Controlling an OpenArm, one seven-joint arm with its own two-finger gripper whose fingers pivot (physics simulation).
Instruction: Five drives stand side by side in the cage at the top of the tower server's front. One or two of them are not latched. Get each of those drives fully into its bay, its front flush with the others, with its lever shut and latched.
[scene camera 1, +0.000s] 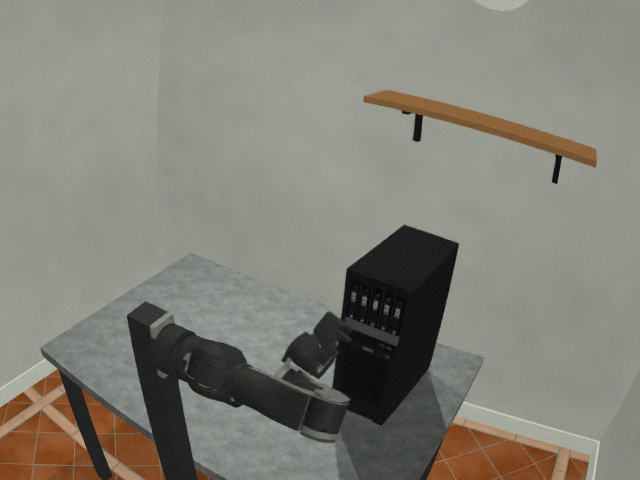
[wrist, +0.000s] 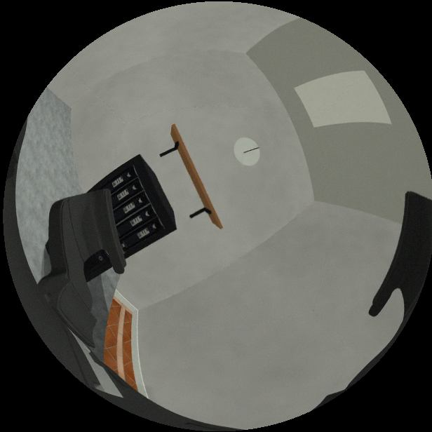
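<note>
The black tower server (scene camera 1: 431, 310) (wrist: 161, 200) stands upright on the table, its front towards the arm. Five dark drives with pale labels stand side by side in its top cage; the leftmost drive (scene camera 1: 353, 297), the middle drive (scene camera 1: 375, 306) (wrist: 130, 206) and the rightmost drive (scene camera 1: 397, 313) (wrist: 144, 232) all show. Their fronts look nearly even, but they are too small to tell which lever is unlatched. In the wrist view a finger hides the lower ends of some drives. My gripper (scene camera 1: 347, 333) (wrist: 232, 254) is open and empty, in front of the server's left edge, near the height of the cage's bottom.
The grey table (scene camera 1: 248, 304) (wrist: 40, 165) carries the server and stands beside the arm's post (scene camera 1: 162, 392). A wooden shelf (scene camera 1: 480, 121) (wrist: 192, 172) on black brackets is fixed to the wall above and behind the server. A round pale disc (scene camera 1: 501, 4) (wrist: 247, 151) is on the wall.
</note>
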